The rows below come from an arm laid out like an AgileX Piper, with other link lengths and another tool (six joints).
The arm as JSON. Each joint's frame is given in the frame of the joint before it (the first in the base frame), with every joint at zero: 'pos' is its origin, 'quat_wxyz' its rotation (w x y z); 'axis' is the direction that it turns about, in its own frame. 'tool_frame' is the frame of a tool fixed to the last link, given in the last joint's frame.
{
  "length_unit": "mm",
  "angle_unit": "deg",
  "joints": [
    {
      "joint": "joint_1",
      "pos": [
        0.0,
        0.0,
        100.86
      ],
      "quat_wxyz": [
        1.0,
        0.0,
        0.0,
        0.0
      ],
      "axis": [
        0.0,
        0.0,
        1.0
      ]
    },
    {
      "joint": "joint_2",
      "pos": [
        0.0,
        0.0,
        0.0
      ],
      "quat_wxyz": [
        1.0,
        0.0,
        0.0,
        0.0
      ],
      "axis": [
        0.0,
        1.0,
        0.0
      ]
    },
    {
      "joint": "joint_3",
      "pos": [
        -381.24,
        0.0,
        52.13
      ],
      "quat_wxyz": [
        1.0,
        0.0,
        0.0,
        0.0
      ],
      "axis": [
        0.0,
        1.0,
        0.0
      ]
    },
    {
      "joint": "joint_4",
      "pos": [
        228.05,
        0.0,
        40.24
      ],
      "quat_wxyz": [
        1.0,
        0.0,
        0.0,
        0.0
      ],
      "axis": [
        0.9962,
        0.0,
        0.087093
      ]
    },
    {
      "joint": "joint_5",
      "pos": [
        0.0,
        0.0,
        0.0
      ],
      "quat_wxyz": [
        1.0,
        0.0,
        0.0,
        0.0
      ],
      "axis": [
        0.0,
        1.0,
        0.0
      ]
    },
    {
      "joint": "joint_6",
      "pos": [
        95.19,
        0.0,
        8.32
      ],
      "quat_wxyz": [
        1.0,
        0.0,
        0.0,
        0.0
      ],
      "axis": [
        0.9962,
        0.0,
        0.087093
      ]
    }
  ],
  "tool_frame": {
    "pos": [
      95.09,
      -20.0,
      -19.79
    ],
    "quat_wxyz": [
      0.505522,
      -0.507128,
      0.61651,
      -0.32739
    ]
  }
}
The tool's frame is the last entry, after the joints.
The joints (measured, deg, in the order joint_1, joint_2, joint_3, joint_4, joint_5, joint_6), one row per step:
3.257, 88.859, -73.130, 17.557, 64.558, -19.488
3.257, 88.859, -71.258, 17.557, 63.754, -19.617
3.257, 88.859, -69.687, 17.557, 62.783, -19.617
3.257, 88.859, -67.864, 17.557, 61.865, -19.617
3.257, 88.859, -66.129, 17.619, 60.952, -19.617
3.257, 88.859, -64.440, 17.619, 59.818, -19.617
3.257, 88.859, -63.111, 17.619, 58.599, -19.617
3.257, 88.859, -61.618, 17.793, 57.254, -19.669
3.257, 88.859, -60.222, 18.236, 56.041, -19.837
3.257, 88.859, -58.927, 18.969, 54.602, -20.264
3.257, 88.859, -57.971, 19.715, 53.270, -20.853
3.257, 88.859, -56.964, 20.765, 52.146, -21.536
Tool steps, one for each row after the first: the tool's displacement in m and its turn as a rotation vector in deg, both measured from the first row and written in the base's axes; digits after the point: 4 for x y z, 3 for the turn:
-0.0043, -0.0006, -0.0081, -0.142, 1.064, -0.118
-0.0072, -0.0011, -0.0146, -0.245, 1.705, -0.403
-0.0115, -0.0017, -0.0223, -0.370, 2.647, -0.670
-0.0156, -0.0021, -0.0295, -0.438, 3.510, -0.951
-0.0190, -0.0027, -0.0363, -0.577, 4.111, -1.278
-0.0208, -0.0033, -0.0416, -0.702, 4.271, -1.629
-0.0230, -0.0035, -0.0474, -0.700, 4.471, -2.023
-0.0253, -0.0030, -0.0528, -0.473, 4.689, -2.372
-0.0263, -0.0018, -0.0575, -0.053, 4.540, -2.673
-0.0261, -0.0007, -0.0608, 0.353, 4.112, -2.821
-0.0269, 0.0013, -0.0642, 1.000, 3.928, -2.972

